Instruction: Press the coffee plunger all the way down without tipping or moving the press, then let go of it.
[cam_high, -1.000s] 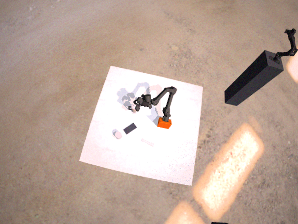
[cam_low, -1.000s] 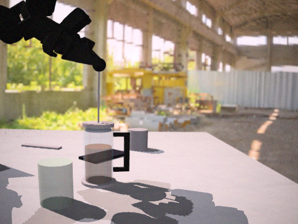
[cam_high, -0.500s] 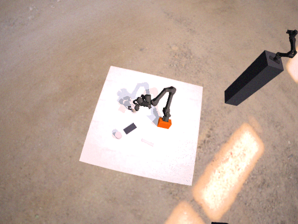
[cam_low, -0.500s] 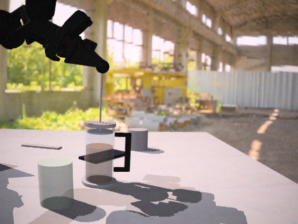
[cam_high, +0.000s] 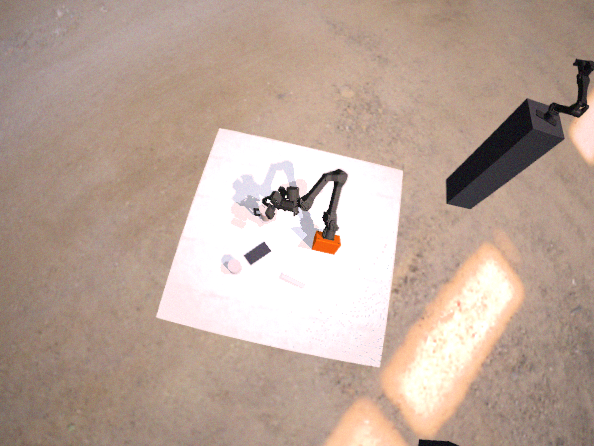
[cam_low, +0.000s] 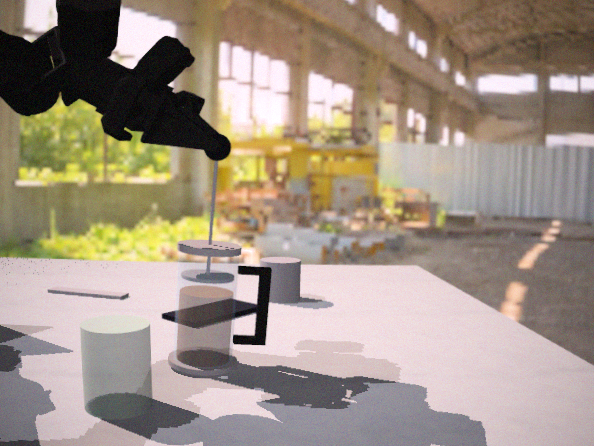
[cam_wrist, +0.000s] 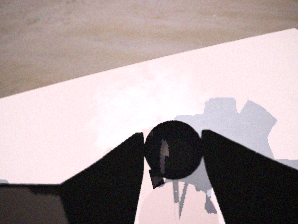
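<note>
The coffee press is 12 cm below my gripper tip. Also, from my gripper tip: grey cylinder (35 cm to the left, 21 cm below, 10 cm ahead).
</note>
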